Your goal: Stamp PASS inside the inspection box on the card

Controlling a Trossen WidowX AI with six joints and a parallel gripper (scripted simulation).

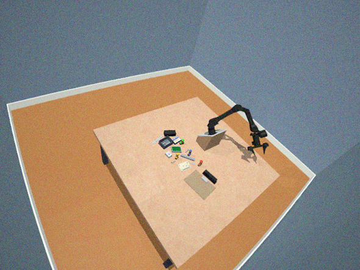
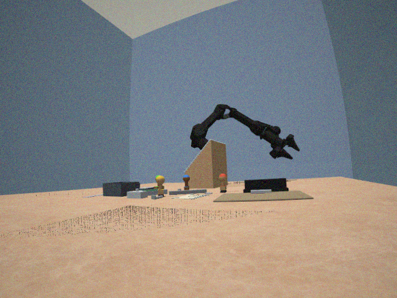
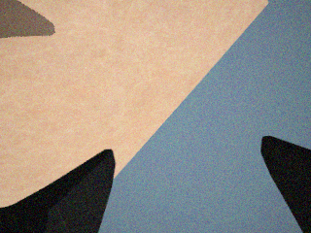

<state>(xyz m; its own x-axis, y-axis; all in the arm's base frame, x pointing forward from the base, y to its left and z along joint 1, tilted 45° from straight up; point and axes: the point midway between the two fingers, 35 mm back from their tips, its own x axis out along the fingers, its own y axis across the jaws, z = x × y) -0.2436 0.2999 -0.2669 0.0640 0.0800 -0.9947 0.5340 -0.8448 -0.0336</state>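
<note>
Now: the green-knobbed stamp 42 cm ahead of my gripper tip, 59 cm to the right of it and 12 cm below it. Also, from my gripper tip: black bar 49 cm ahead, 18 cm to the right, 12 cm below; blue-knobbed stamp 45 cm ahead, 46 cm to the right, 12 cm below; red-topped stamp 46 cm ahead, 32 cm to the right, 12 cm below.
</note>
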